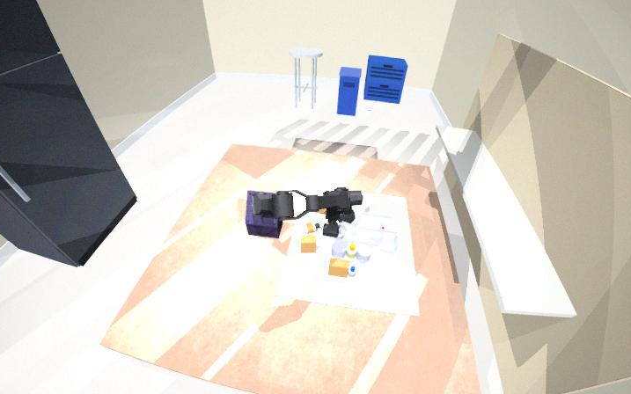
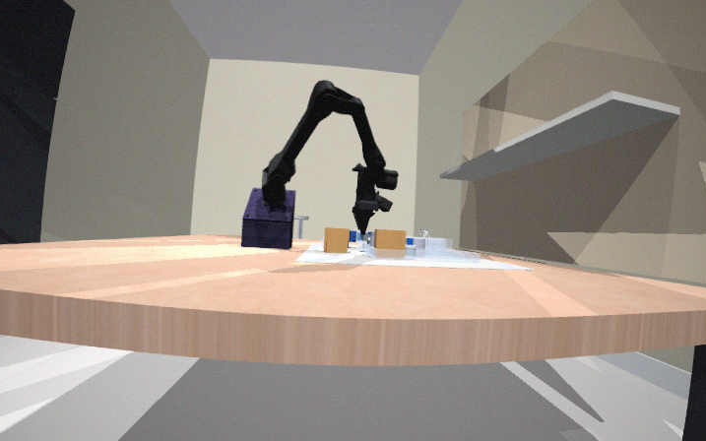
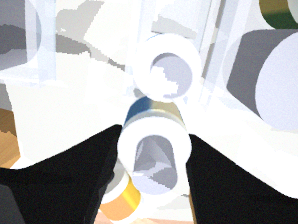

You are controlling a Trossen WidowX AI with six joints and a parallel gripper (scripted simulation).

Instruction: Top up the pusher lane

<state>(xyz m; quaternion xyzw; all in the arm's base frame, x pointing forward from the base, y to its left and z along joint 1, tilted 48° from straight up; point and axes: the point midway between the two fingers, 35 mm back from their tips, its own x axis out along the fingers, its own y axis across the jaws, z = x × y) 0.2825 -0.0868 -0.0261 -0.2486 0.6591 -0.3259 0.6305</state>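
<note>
Now: gripper tip 18 cm short of the clear sprung lane, 4 cm above it and 1 cm to the right of it. Also, from my gripper tip: wall shelf (54 cm ahead, 31 cm above, 4 cm to the right); then red-topped thing (22 cm ahead, 2 cm above, 1 cm to the left).
</note>
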